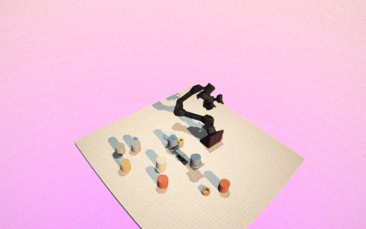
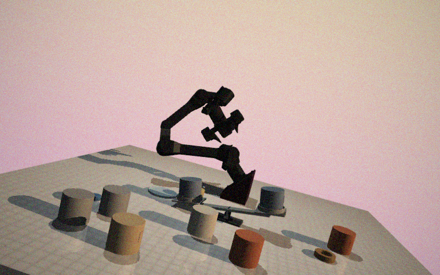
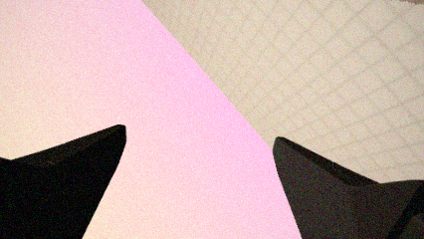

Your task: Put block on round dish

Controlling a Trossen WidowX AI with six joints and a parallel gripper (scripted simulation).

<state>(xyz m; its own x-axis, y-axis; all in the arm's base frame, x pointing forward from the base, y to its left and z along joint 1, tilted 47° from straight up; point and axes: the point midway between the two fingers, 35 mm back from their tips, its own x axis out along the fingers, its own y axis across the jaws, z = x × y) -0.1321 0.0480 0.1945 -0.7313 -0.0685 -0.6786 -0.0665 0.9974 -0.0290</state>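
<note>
Now: the pale block 45 cm ahead of my gripper tip, 17 cm below it and 5 cm to the right of it. The rest, counted from my gripper tip: short yellow tube 38 cm ahead, 18 cm below, 4 cm to the right; round dish 38 cm ahead, 20 cm below, 16 cm to the right; grey-blue cup 49 cm ahead, 21 cm to the left, 10 cm below.
</note>
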